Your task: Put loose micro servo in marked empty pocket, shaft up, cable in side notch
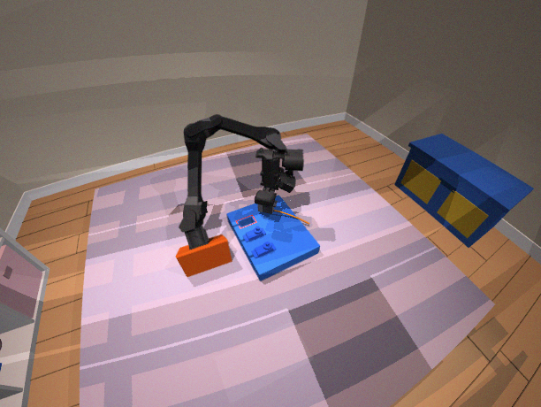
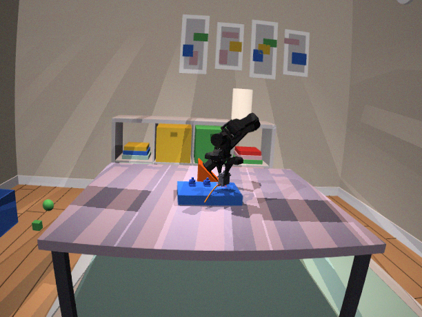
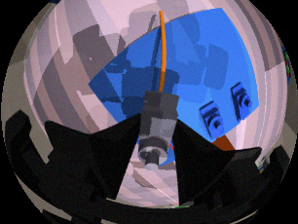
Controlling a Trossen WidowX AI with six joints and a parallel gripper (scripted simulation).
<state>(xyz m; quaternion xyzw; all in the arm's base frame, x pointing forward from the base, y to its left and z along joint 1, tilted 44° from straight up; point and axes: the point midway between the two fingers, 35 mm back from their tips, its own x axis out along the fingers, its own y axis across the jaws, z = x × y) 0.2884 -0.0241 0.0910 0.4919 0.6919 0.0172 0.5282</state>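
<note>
Right now my gripper tip is 100 mm above the blue deck, 60 mm to the left of it and 10 mm short of it.
</note>
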